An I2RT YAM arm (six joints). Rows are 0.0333 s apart.
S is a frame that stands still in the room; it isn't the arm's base.
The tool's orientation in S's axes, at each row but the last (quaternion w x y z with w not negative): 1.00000 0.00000 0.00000 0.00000; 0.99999 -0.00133 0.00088 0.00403; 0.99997 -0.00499 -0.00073 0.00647; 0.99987 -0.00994 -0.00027 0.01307; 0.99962 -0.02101 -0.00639 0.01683; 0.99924 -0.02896 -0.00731 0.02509; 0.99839 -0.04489 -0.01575 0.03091; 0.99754 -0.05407 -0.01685 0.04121; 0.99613 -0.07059 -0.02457 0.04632; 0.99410 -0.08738 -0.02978 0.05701; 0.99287 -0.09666 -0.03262 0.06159
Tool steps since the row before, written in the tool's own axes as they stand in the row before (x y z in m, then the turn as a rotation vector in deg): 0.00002 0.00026 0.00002 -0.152 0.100 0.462; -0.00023 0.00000 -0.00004 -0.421 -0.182 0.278; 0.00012 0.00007 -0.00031 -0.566 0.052 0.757; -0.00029 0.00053 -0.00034 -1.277 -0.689 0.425; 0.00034 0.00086 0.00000 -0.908 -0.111 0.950; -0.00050 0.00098 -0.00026 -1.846 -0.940 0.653; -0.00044 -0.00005 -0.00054 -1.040 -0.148 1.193; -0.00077 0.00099 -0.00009 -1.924 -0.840 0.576; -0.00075 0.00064 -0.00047 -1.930 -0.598 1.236; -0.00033 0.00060 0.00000 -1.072 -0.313 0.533; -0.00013 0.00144 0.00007 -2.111 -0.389 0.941
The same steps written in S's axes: 0.00002 0.00026 0.00002 -0.152 0.100 0.462; -0.00023 0.00000 -0.00004 -0.419 -0.185 0.279; 0.00012 0.00007 -0.00031 -0.568 0.052 0.756; -0.00030 0.00052 -0.00035 -1.259 -0.714 0.438; 0.00031 0.00087 -0.00003 -0.917 -0.102 0.943; -0.00054 0.00094 -0.00032 -1.807 -0.993 0.682; -0.00042 -0.00013 -0.00055 -1.069 -0.107 1.171; -0.00084 0.00091 -0.00022 -1.871 -0.933 0.608; -0.00078 0.00049 -0.00059 -1.935 -0.603 1.226; -0.00039 0.00055 -0.00012 -1.066 -0.342 0.527; -0.00030 0.00140 -0.00022 -2.118 -0.473 0.886
